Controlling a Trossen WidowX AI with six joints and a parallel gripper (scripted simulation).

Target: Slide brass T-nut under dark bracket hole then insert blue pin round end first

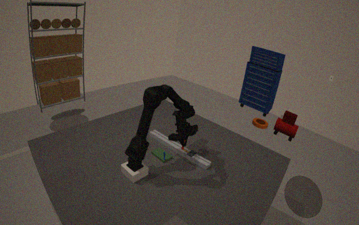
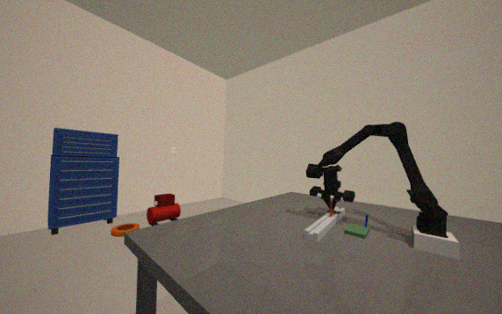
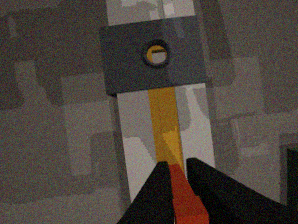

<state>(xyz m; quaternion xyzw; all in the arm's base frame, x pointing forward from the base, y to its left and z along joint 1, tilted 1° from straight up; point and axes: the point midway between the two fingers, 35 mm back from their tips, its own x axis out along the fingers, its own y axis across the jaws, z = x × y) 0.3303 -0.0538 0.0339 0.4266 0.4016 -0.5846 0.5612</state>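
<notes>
Right now my gripper tip is 14 cm past the blue pin, 3 cm to the right of it and 3 cm above it. Also, from my gripper tip: green tray: 13 cm behind, 5 cm to the left, 5 cm below.
</notes>
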